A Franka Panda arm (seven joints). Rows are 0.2 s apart.
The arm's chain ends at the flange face. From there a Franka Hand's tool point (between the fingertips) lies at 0.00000 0.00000 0.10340 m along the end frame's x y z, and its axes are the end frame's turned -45 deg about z.
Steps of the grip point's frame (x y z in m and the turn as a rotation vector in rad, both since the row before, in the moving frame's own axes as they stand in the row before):
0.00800, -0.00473, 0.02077, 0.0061, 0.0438, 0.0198
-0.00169, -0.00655, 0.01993, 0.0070, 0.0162, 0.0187
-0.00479, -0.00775, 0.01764, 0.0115, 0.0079, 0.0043
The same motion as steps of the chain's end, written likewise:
-0.00048, -0.00538, 0.02087, 0.0353, 0.0267, 0.0198
-0.00652, -0.00175, 0.01995, 0.0164, 0.0065, 0.0187
-0.00861, -0.00067, 0.01765, 0.0137, -0.0025, 0.0043

